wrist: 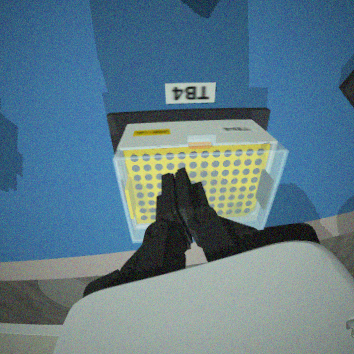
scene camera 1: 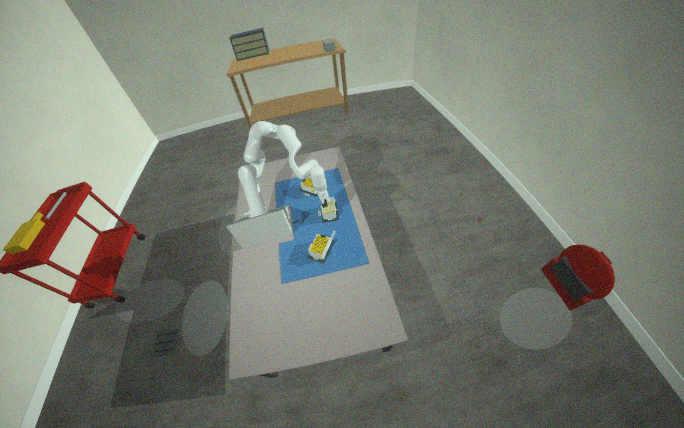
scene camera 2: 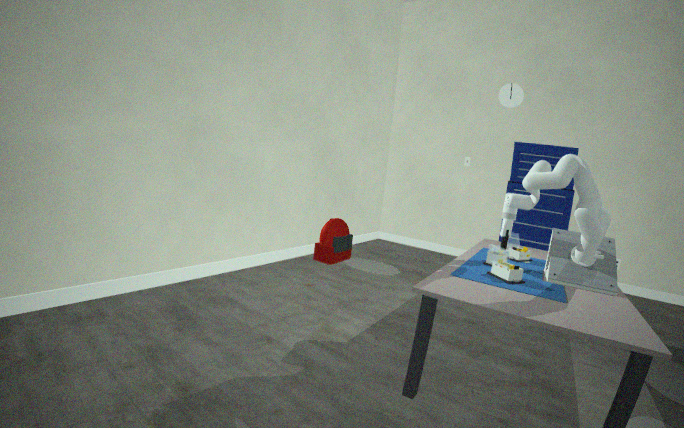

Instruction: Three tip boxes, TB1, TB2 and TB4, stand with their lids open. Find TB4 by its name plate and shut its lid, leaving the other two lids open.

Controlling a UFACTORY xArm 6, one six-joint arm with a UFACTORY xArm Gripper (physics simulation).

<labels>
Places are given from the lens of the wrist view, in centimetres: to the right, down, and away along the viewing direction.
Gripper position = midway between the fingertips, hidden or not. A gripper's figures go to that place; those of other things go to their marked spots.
gripper (wrist: 180, 186): 0, 1, 14
name plate (wrist: 182, 92): 0, -8, 18
</labels>
